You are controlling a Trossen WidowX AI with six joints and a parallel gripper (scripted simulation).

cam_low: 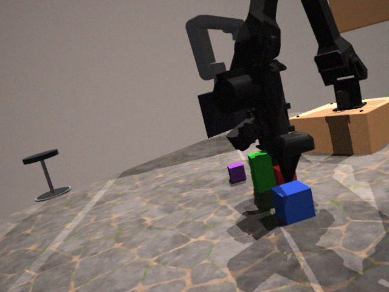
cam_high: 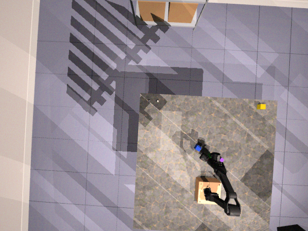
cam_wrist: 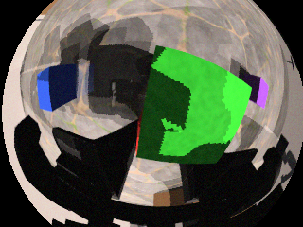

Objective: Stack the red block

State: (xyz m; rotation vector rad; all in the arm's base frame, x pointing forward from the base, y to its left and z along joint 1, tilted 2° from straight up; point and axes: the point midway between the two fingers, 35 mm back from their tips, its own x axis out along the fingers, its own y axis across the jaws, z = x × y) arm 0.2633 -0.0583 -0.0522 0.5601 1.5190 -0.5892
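The purple block lies 30 mm behind my gripper tip, 130 mm to the right of it and 10 mm above it. From my gripper tip the other things lie so: blue block 110 mm ahead, 70 mm to the left, 20 mm above; then red block 10 mm above; then yellow block 410 mm ahead, 560 mm to the right, 20 mm above.
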